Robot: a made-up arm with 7 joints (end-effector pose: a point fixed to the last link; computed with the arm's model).
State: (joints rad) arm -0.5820 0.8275 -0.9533 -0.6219 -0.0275 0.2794 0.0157
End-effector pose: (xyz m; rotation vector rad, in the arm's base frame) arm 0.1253 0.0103 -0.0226 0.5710 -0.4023 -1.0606
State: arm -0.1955 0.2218 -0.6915 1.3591 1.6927 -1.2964 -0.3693
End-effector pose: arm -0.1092 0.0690 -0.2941 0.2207 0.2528 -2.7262
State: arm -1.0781 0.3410 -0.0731 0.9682 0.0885 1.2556 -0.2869
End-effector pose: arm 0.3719 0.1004 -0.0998 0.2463 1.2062 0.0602
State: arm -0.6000 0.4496 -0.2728 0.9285 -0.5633 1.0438 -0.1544
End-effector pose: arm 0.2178 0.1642 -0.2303 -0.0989 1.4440 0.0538
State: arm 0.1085 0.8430 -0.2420 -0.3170 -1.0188 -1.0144 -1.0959
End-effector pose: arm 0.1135 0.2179 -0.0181 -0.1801 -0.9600 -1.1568
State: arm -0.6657 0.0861 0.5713 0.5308 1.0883 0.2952 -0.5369
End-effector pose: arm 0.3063 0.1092 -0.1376 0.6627 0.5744 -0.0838
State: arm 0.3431 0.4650 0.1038 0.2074 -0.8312 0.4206 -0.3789
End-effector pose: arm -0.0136 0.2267 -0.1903 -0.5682 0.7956 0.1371
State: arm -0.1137 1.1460 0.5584 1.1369 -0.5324 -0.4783 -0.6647
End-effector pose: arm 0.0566 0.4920 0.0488 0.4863 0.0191 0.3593
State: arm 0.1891 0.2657 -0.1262 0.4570 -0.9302 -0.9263 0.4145
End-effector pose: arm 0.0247 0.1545 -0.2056 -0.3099 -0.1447 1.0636
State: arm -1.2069 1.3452 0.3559 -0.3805 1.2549 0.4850 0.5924
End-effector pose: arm 0.1517 0.2100 0.3805 -1.5434 1.6822 -2.0881
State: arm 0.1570 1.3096 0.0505 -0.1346 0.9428 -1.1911 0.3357
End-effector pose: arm 0.0985 0.2525 -0.0179 1.2882 -0.9115 -1.4811
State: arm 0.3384 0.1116 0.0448 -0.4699 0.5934 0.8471 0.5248
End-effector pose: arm 0.0484 0.0784 -0.1401 0.9936 0.5275 0.7750
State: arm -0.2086 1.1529 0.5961 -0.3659 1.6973 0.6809 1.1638
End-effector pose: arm 0.1932 0.2961 0.2131 -1.7718 1.3442 -1.3207
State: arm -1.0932 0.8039 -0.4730 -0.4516 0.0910 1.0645 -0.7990
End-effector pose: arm 0.2755 0.0591 0.1417 0.8980 0.0532 -0.7655
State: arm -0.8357 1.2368 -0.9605 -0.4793 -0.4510 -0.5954 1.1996
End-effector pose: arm 0.1660 0.0639 0.0686 -0.0807 -0.9453 -0.0170
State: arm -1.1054 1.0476 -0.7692 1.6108 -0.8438 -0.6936 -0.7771
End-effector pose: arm 0.2574 0.4203 0.0654 0.6345 -0.0223 -0.1503
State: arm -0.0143 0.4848 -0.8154 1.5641 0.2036 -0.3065 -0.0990
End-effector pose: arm -0.1389 0.2391 -0.2747 0.8314 1.4292 -0.7999
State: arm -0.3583 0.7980 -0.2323 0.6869 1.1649 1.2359 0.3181
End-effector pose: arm 0.1584 0.3284 -0.1410 2.3665 0.8407 0.8561
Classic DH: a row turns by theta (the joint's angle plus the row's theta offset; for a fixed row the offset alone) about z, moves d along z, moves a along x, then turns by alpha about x. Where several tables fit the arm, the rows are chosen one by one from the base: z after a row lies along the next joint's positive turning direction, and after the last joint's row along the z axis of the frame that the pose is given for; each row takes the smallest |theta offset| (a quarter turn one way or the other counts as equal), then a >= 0, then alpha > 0; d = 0 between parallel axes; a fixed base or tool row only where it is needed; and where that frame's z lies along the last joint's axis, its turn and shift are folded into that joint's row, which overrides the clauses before.
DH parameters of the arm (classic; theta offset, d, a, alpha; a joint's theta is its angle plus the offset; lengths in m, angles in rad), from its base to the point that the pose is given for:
base (fixed): -0.071 0.149 -0.0158 -1.3004
joint 1: -1.3111 0.0291 0.0112 -1.5708
joint 2: 1.2915 -0.0182 -0.02 1.5708
joint 3: 1.5708 -0.2821 0.0098 -1.5708
joint 4: 1.5708 -0.019 0.0274 1.5708
joint 5: 0 0.1734 -0.0232 -1.5708
joint 6: -1.5708 0.008 0.0784 1.5708
joint 7: 1.4321 -0.0827 -0.0178 -0.2004
tool (fixed): -1.3689 0.0941 0 0

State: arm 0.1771 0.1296 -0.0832 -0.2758 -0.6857 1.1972 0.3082
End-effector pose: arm 0.0591 0.0225 -0.1624 -0.2792 1.1998 -0.0100
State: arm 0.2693 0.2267 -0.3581 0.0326 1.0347 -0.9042 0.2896
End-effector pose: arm -0.0242 -0.0394 -0.1809 0.5501 -0.6901 -0.7924
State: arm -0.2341 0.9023 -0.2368 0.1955 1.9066 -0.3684 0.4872
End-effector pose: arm 0.1792 0.2537 -0.1555 2.3368 -0.8167 -1.0488
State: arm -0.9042 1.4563 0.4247 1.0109 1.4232 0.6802 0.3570
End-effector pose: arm 0.1598 0.4967 0.2237 2.0926 0.6601 1.7636
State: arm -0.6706 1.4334 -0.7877 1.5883 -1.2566 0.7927 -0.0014
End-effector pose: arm 0.0453 0.5231 0.0989 0.1512 1.0384 1.4817
